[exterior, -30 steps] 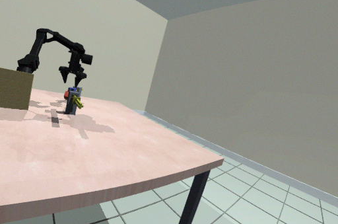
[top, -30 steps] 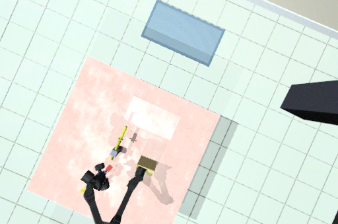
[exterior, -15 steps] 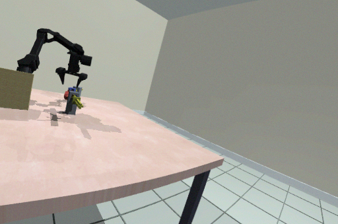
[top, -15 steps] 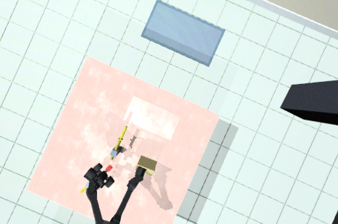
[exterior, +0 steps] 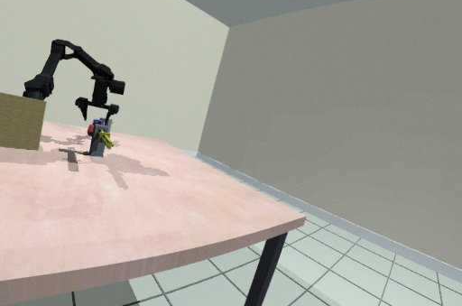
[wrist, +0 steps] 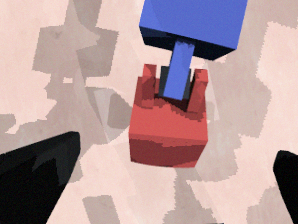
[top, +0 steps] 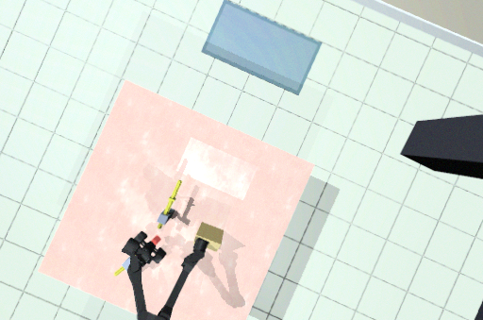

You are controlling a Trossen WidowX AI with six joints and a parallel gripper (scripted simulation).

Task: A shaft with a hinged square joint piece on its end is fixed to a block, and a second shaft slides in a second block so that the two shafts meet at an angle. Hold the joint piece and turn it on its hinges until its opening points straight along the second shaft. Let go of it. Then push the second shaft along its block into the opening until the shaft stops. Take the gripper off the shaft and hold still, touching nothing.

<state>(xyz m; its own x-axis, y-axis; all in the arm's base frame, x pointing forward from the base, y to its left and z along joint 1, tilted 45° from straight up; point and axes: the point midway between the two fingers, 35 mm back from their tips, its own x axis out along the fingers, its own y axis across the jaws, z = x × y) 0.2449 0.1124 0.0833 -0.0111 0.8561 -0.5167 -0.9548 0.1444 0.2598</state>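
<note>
Now: the red joint piece 10 mm to the left of my gripper tip and 40 mm below it.
</note>
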